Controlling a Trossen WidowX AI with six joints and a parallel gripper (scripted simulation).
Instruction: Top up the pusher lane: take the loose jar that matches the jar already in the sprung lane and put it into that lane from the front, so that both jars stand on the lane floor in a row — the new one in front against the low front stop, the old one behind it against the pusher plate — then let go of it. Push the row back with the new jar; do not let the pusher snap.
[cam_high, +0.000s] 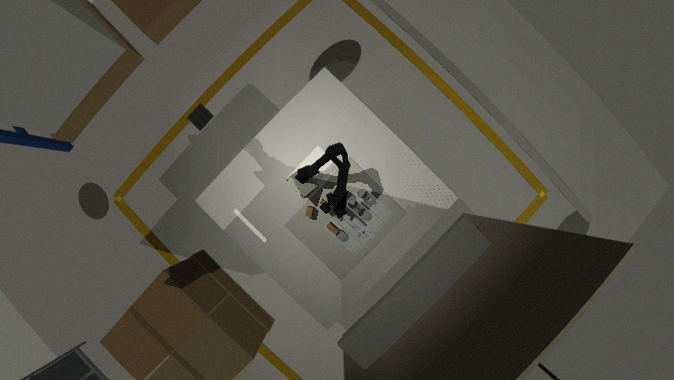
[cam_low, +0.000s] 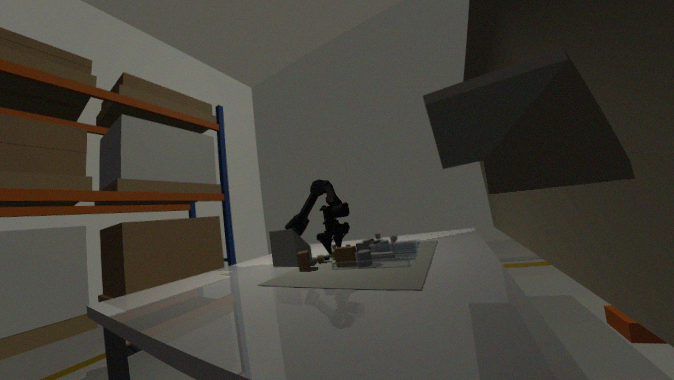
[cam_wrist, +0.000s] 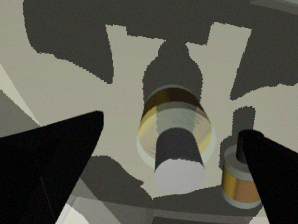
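Right now the amber bottle is 3 cm behind my gripper tip, 6 cm to the right of it and 1 cm below it. The rest, counted from my gripper tip: brown box 6 cm behind, 16 cm to the right.
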